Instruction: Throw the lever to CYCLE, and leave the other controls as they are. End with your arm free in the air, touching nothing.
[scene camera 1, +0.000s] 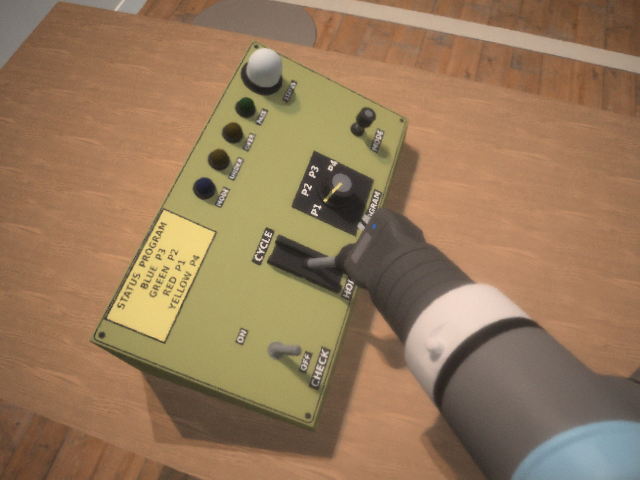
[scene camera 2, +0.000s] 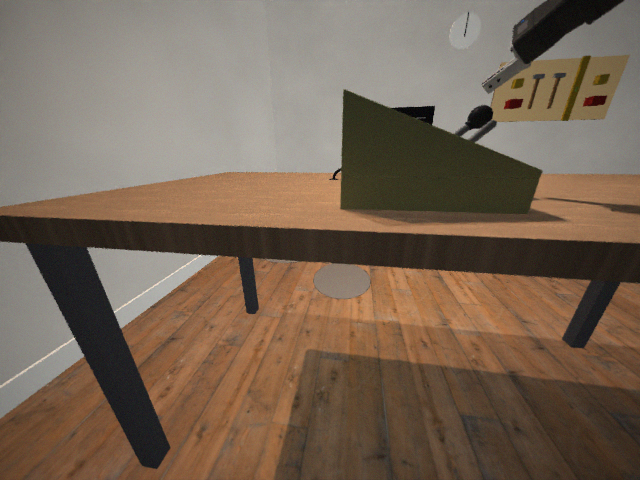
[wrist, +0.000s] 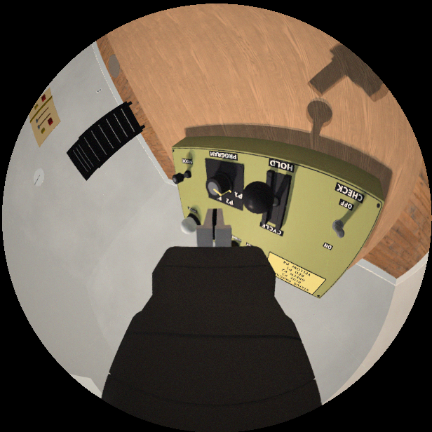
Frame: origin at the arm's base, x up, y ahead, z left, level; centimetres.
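Seen in the pictures: gripper, fingertip midpoint: (scene camera 1: 368, 223) (scene camera 2: 485, 88).
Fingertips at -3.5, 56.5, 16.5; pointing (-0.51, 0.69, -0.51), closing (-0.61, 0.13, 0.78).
Offsets run from my fingertips to a thing's top centre, as dx, dy, dz. "spot": to the spot under its first point. Level surfaces: height alone.
The lever has a grey rod and a black ball knob. Its rod @[-3.3, +2.9, +3.0] (scene camera 1: 321, 262) leans toward HOLD in scene camera 1, where the arm mostly covers the knob. The knob @[spot: -5.4, +0.8, +4.4] (scene camera 2: 479, 116) (wrist: 258, 197) shows in the other two views. The lever's black slot @[spot: -9.9, +9.4, +4.2] (scene camera 1: 286, 254) (wrist: 272, 220) runs between the CYCLE label @[spot: -8.7, +12.4, +5.0] (scene camera 1: 262, 245) (wrist: 271, 229) and the HOLD label (wrist: 281, 165). My gripper (scene camera 2: 487, 86) (wrist: 214, 217) is shut and empty. Its tips are above the knob with a gap in scene camera 2, and beside it toward the program dial in the wrist view.
The sloped green panel (scene camera 1: 206, 310) (scene camera 2: 413, 170) (wrist: 310, 200) stands on the wooden table @[dx -19.8] (scene camera 1: 516, 180). The program dial @[-7.2, +8.2, -8.1] (scene camera 1: 340, 184) (wrist: 217, 186) points to P1. The CHECK toggle @[-7.1, +2.5, +15.2] (scene camera 1: 284, 350) (wrist: 338, 228) leans toward OFF. The MODE switch @[-6.5, +10.7, -19.9] (scene camera 1: 366, 117) (wrist: 179, 177) and white status lamp @[spot: -1.3, +24.5, -16.1] (scene camera 1: 264, 68) stick up.
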